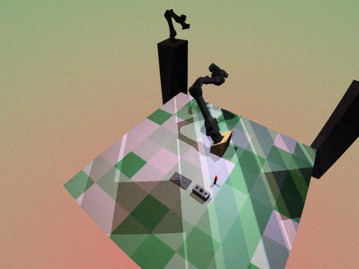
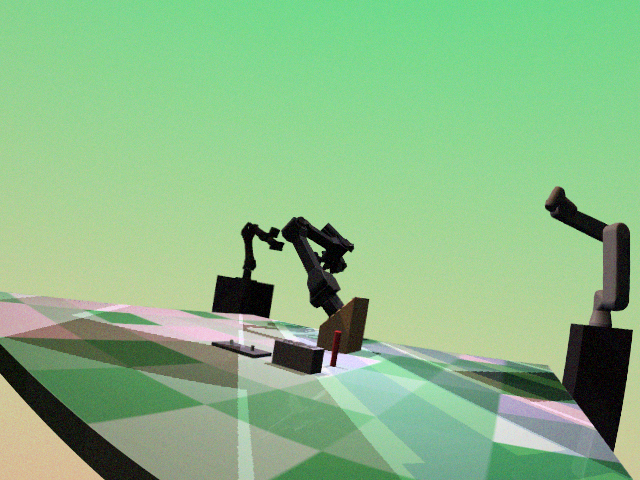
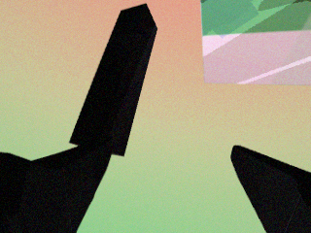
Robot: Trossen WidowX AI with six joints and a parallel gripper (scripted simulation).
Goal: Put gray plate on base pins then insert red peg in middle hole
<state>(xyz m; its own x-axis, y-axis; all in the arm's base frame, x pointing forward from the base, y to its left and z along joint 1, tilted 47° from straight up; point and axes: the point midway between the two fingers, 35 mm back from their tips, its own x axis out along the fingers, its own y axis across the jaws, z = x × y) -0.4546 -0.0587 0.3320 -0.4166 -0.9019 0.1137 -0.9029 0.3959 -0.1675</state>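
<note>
Right now my gripper tip is 830 mm short of the gray plate, 360 mm to the right of it and 210 mm above it. From my gripper tip the other things lie so: red peg: 730 mm ahead, 400 mm to the left, 210 mm below.
</note>
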